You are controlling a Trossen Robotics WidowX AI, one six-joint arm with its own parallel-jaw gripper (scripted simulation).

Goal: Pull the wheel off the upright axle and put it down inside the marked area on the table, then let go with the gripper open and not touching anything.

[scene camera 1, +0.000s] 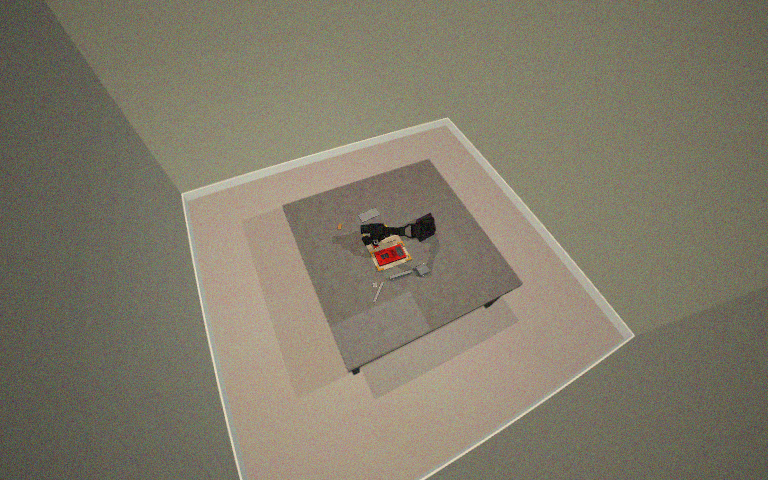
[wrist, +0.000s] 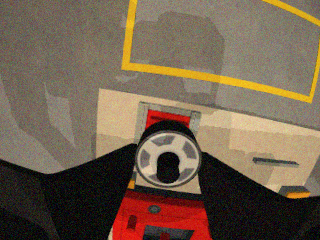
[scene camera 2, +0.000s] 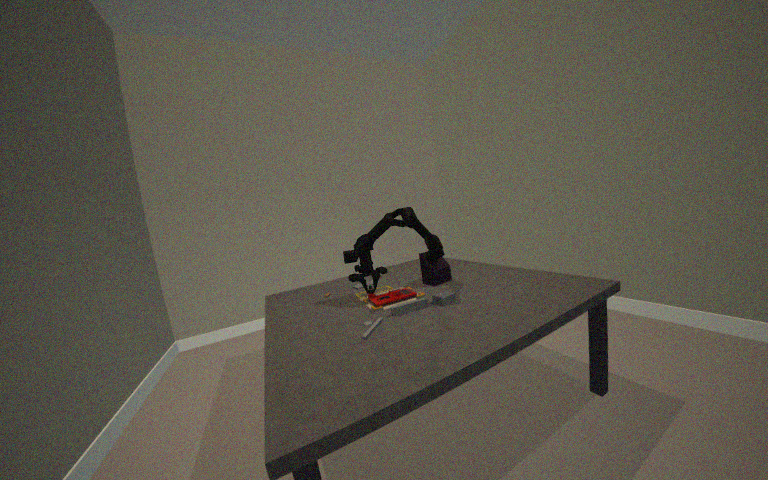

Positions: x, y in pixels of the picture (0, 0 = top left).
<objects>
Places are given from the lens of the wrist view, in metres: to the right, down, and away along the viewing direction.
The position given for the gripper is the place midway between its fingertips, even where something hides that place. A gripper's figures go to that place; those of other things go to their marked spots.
gripper (wrist: 167, 154): 0.01, 0.02, 0.10
wheel (wrist: 167, 135): 0.00, 0.01, 0.08
base plate (wrist: 271, 152): 0.11, 0.03, 0.13
The marked spots on the base plate and the wheel are 0.12 m apart.
</objects>
